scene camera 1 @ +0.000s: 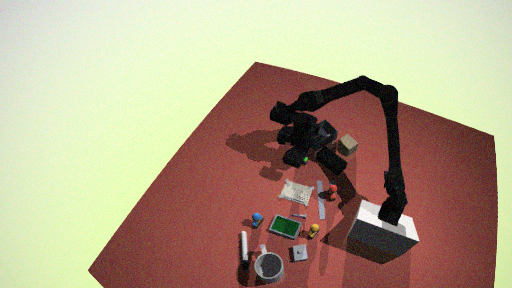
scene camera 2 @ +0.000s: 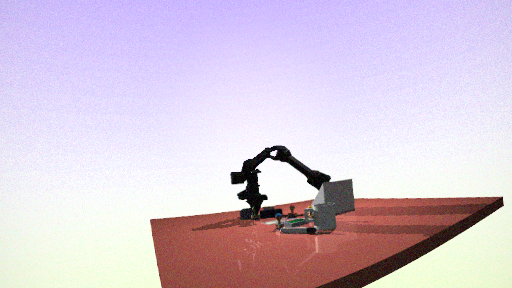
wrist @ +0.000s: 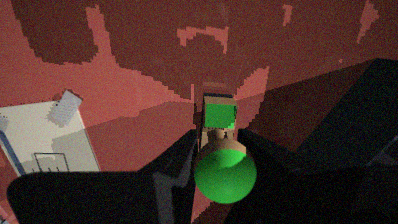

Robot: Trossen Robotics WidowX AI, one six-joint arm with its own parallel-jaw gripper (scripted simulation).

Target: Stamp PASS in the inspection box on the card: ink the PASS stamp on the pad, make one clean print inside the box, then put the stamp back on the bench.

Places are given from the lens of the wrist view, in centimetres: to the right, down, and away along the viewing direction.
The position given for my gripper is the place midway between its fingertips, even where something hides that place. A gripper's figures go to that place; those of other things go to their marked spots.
my gripper (wrist: 217,136): 1, 1, 11
green stamp (wrist: 224,170): 1, 2, 7
